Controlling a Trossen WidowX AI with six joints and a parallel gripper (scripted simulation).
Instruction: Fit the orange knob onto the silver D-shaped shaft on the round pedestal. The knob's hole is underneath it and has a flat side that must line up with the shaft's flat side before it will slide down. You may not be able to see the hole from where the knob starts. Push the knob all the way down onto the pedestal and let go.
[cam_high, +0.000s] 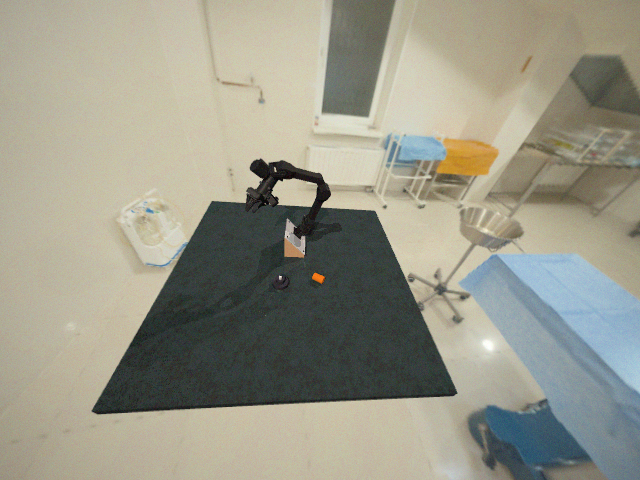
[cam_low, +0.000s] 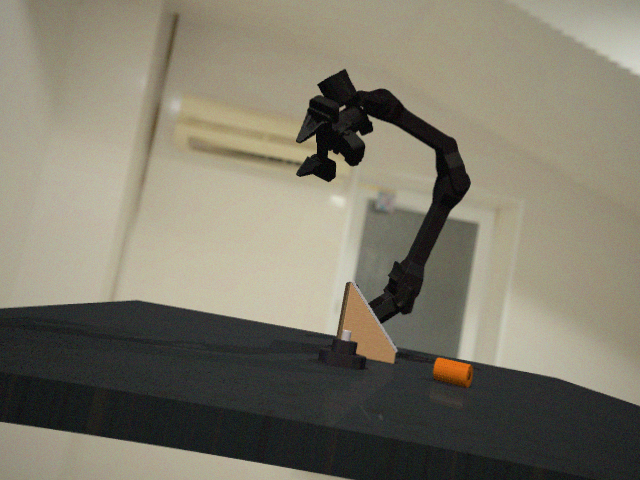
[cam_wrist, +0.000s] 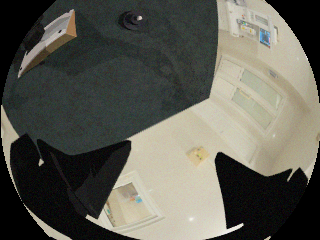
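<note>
Now: gripper tip 80 mm short of the orange knob, 340 mm to the right of it and 350 mm above it. The rest, counted from my gripper tip: round black pedestal (110 mm ahead, 150 mm to the left, 340 mm below).
</note>
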